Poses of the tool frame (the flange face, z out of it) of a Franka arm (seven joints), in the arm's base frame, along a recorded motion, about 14 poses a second.
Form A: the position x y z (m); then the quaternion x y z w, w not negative.
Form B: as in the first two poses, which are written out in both.
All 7 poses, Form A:
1: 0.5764, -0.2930, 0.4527, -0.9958, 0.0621, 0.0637, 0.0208
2: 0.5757, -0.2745, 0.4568, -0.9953, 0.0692, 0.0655, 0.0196
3: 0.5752, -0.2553, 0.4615, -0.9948, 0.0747, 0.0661, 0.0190
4: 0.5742, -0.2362, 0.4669, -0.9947, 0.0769, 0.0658, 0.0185
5: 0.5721, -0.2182, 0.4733, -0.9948, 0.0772, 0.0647, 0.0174
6: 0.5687, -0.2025, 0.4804, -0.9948, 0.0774, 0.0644, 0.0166
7: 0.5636, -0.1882, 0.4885, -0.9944, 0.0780, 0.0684, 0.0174
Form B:
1: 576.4, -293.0, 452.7, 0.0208, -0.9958, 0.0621, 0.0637
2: 575.7, -274.5, 456.8, 0.0196, -0.9953, 0.0692, 0.0655
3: 575.2, -255.3, 461.5, 0.0190, -0.9948, 0.0747, 0.0661
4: 574.2, -236.2, 466.9, 0.0185, -0.9947, 0.0769, 0.0658
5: 572.1, -218.2, 473.3, 0.0174, -0.9948, 0.0772, 0.0647
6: 568.7, -202.5, 480.4, 0.0166, -0.9948, 0.0774, 0.0644
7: 563.6, -188.2, 488.5, 0.0174, -0.9944, 0.0780, 0.0684
